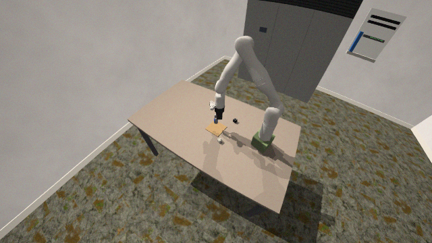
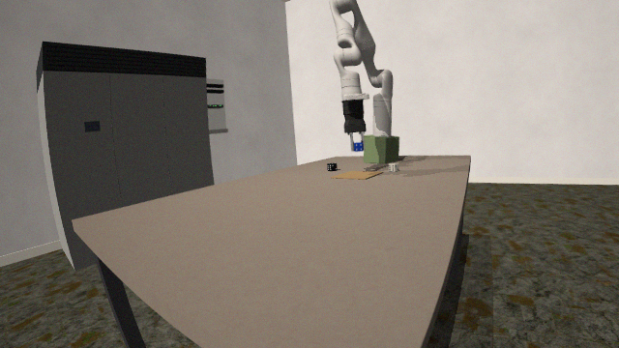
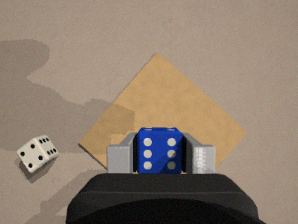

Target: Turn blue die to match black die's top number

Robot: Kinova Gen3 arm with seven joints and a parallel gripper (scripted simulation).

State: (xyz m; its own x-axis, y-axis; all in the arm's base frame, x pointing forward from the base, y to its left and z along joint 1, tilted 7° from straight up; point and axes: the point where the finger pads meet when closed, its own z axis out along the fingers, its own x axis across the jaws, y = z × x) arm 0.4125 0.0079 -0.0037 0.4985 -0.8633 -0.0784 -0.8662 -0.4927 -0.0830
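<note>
The tan mat lies 10 cm below my hand and 1 cm to the right of it. Round my hand: white die (11 cm to the left, 9 cm below, 9 cm behind); black die (16 cm to the right, 12 cm behind, 9 cm below); blue die (right at my hand).
</note>
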